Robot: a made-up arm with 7 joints.
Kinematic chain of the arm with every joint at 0, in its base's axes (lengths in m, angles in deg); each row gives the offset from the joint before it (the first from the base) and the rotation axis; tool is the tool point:
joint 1: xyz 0 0 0 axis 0 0.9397 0.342
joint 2: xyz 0 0 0 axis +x
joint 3: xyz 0 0 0 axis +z
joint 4: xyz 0.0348 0 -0.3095 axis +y
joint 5: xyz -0.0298 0 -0.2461 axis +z
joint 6: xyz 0 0 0 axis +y
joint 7: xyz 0 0 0 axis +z
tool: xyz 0 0 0
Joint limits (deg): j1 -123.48..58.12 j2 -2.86..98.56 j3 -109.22..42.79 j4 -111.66..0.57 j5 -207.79..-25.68 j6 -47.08..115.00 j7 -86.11..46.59
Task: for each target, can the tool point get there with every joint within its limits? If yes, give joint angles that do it. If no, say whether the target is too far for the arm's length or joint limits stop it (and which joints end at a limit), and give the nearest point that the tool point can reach.
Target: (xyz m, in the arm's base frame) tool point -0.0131 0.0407 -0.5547
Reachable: yes | joints 1.78 15.92 -88.19 -25.31 -58.24 -28.31 22.90
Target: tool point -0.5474 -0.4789 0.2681
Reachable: no: too far | nearest point -0.2504 -0.3096 -0.1619 | short by 0.549 m
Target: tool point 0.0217 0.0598 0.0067
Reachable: no: joint limits stop it (at a limit: joint 3, joint 4) | nearest point 0.1687 0.3280 0.0022 | short by 0.306 m
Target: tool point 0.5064 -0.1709 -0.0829
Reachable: yes | joints -80.06 17.58 -67.85 -43.04 -153.19 46.70 -34.71
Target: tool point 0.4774 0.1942 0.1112
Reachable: yes | joints -82.38 66.35 -61.55 -52.58 -159.59 89.54 -29.67
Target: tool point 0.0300 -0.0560 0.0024
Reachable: no: joint limits stop it (at a limit: joint 4) | nearest point 0.1741 -0.3249 0.0139 | short by 0.305 m
